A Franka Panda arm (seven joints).
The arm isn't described. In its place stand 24 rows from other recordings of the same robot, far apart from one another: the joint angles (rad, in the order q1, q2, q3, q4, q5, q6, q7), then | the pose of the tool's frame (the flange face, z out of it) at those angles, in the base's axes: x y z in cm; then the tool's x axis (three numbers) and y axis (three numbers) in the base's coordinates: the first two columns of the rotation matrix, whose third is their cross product.
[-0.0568 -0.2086 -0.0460 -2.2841 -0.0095 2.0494 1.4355] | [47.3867 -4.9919 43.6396 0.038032 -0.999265 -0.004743 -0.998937 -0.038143 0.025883]
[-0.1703 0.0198 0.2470 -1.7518 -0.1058 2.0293 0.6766] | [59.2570 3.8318 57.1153 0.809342 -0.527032 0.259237 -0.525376 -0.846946 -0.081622]
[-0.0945 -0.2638 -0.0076 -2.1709 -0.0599 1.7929 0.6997] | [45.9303 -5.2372 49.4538 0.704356 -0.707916 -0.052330 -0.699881 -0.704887 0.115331]
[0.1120 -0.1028 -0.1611 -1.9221 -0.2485 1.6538 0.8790] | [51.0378 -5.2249 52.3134 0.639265 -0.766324 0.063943 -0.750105 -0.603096 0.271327]
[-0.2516 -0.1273 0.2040 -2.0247 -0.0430 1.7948 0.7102] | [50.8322 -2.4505 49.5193 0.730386 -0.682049 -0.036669 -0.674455 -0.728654 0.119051]
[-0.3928 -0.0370 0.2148 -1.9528 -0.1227 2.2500 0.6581] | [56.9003 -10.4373 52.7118 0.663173 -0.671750 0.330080 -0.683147 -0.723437 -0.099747]
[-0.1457 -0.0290 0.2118 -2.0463 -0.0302 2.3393 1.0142] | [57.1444 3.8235 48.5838 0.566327 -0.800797 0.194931 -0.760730 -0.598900 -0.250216]
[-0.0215 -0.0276 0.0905 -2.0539 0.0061 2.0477 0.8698] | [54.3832 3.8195 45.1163 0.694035 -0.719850 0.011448 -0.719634 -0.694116 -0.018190]
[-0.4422 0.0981 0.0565 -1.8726 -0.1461 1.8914 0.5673] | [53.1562 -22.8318 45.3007 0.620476 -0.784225 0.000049 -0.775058 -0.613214 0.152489]
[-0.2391 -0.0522 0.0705 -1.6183 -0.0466 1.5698 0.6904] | [52.9651 -9.4158 63.0566 0.653115 -0.756461 0.034758 -0.757243 -0.652114 0.036471]
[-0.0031 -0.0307 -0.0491 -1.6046 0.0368 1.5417 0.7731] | [54.0987 -2.4655 62.2973 0.677970 -0.733401 -0.049799 -0.734469 -0.678624 -0.004917]
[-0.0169 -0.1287 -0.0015 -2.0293 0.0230 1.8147 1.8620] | [50.9734 -0.7506 49.6533 -0.310704 -0.950500 0.003623 -0.946673 0.309791 0.088544]
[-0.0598 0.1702 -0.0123 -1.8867 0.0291 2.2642 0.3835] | [61.9499 -4.3655 43.7423 0.871879 -0.454707 0.181847 -0.443863 -0.890624 -0.098866]
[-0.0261 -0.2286 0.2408 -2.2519 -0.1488 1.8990 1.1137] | [45.6180 9.1828 44.6873 0.663583 -0.740400 0.107081 -0.743493 -0.636837 0.204100]
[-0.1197 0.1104 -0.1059 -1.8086 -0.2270 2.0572 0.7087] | [59.0596 -14.5585 49.2446 0.655549 -0.715782 0.240646 -0.749087 -0.656690 0.087334]
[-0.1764 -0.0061 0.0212 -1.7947 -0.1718 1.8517 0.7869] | [55.9251 -10.1039 54.6961 0.618721 -0.769146 0.159999 -0.784597 -0.615317 0.076112]
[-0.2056 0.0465 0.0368 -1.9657 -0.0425 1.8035 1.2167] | [53.5134 -9.5006 43.2536 0.194259 -0.980235 -0.037460 -0.958097 -0.197790 0.207194]
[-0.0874 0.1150 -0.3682 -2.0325 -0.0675 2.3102 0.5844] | [53.0053 -25.6182 41.0420 0.535137 -0.822497 0.192681 -0.837092 -0.546971 -0.009980]
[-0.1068 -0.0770 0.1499 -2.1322 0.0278 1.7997 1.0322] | [49.3788 2.4451 42.2401 0.521383 -0.841542 -0.141301 -0.814694 -0.540167 0.210934]
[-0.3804 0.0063 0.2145 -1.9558 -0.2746 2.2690 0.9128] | [57.8239 -10.4036 50.3822 0.541818 -0.755320 0.368680 -0.794308 -0.603562 -0.069198]
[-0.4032 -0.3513 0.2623 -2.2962 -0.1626 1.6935 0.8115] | [41.1250 -6.8388 46.6432 0.590087 -0.807301 -0.007920 -0.753604 -0.554304 0.353309]
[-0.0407 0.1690 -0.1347 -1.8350 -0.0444 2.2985 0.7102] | [62.3575 -10.7148 46.8411 0.618500 -0.741119 0.261151 -0.734899 -0.663220 -0.141643]
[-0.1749 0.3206 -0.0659 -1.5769 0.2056 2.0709 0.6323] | [65.7713 -14.5330 47.2809 0.577544 -0.815758 0.031318 -0.788492 -0.567357 -0.237458]
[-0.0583 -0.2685 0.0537 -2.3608 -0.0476 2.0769 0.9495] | [45.6160 -0.3997 43.1358 0.595927 -0.802256 0.035456 -0.802887 -0.594373 0.045761]
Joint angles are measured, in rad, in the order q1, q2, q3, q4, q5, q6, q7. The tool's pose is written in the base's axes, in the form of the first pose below.
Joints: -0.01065 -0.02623 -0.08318 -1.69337 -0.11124 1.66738 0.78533
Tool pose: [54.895 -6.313 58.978 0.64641 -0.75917 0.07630 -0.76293 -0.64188 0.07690]
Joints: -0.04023 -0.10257 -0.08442 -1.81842 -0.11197 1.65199 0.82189
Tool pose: [51.711 -7.783 56.984 0.59647 -0.80205 0.03071 -0.79907 -0.58979 0.11674]
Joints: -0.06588 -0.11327 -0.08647 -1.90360 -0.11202 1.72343 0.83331
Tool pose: [51.202 -9.083 54.079 0.57136 -0.82023 0.02782 -0.81675 -0.56496 0.11718]
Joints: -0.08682 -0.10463 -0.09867 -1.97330 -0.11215 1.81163 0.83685
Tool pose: [51.140 -10.698 51.034 0.54854 -0.83549 0.03254 -0.83294 -0.54264 0.10836]
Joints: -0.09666 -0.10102 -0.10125 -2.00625 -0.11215 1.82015 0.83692
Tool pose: [50.666 -11.236 49.362 0.53967 -0.84178 0.01292 -0.83578 -0.53386 0.12836]
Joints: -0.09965 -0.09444 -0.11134 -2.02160 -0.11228 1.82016 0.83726
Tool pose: [50.366 -11.861 48.302 0.52866 -0.84883 -0.00242 -0.83981 -0.52345 0.14393]
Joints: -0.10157 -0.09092 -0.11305 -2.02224 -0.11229 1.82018 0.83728
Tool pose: [50.364 -12.049 48.090 0.52555 -0.85074 -0.00511 -0.84111 -0.52049 0.14704]
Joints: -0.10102 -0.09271 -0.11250 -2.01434 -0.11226 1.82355 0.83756
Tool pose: [50.521 -12.027 48.576 0.52645 -0.85019 0.00375 -0.84239 -0.52102 0.13754]
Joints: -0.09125 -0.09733 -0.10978 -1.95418 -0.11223 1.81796 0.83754
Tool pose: [51.432 -11.592 51.606 0.53464 -0.84390 0.04475 -0.84319 -0.52915 0.09501]
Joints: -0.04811 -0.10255 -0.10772 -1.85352 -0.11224 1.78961 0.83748
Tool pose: [52.628 -9.464 56.471 0.56359 -0.82016 0.09847 -0.82572 -0.56274 0.03896]
